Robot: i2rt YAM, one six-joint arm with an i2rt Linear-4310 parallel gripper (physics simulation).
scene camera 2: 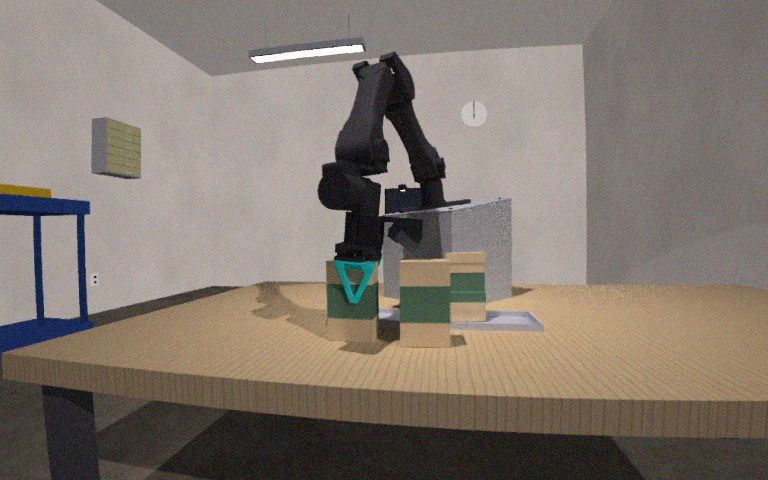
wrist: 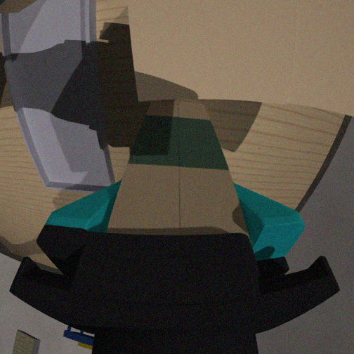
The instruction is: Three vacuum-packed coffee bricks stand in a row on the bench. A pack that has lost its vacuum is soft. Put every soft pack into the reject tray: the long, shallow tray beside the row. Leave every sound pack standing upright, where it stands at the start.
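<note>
The left coffee pack (scene camera 2: 352, 330) (wrist: 195, 145), tan with a green band, stands upright on the bench. My gripper (scene camera 2: 355, 297) (wrist: 173, 178) points down over it, its teal fingers shut against two opposite sides of its upper part. The middle pack (scene camera 2: 424, 304) (wrist: 240, 50) stands upright beside it, apart from the fingers. The third pack (scene camera 2: 467, 310) stands upright farther back and appears to be in the long reject tray (scene camera 2: 509, 326) (wrist: 45, 145), its base behind the front rim. The middle pack partly hides it. The far finger is mostly hidden in the scene view.
The wooden bench (scene camera 2: 226, 356) has its front edge below the row. A grey block-like stand (scene camera 2: 481, 249) is behind the packs and tray. The arm arches above the row. A blue cart (scene camera 2: 50, 204) stands off to the left.
</note>
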